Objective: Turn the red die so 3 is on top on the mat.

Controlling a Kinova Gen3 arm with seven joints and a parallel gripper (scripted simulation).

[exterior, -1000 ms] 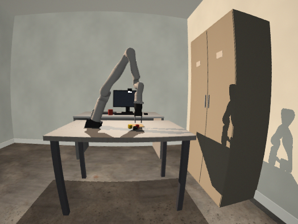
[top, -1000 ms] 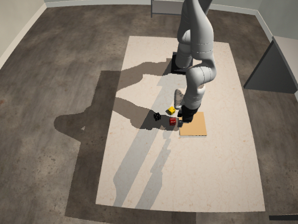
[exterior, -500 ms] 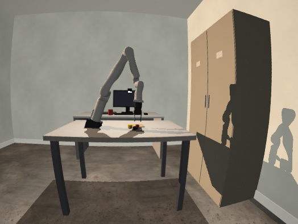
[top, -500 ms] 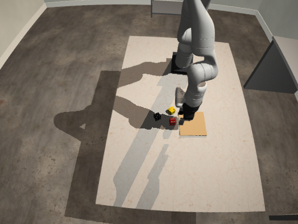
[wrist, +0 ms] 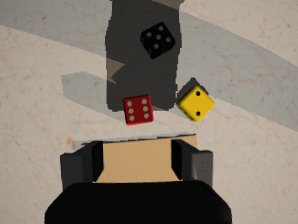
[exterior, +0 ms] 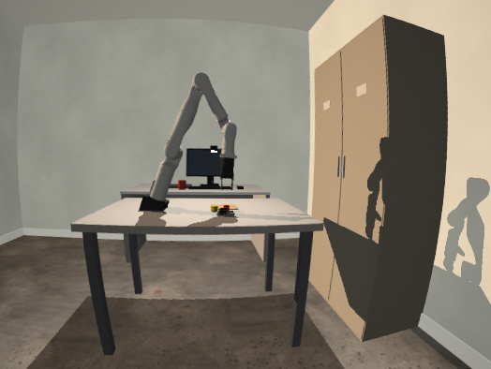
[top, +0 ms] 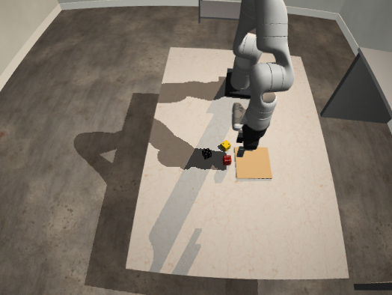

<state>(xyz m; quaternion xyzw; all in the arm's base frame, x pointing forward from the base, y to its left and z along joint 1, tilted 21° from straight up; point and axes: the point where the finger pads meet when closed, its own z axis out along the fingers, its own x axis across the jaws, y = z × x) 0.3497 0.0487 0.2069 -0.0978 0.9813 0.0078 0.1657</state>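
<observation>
Right now the red die is 110 mm below my hand and 30 mm to the right of it. Round my hand: tan mat: 130 mm below, 70 mm to the left, 20 mm behind; black die: 120 mm to the right, 110 mm below; yellow die: 110 mm below, 60 mm behind, 50 mm to the right.
</observation>
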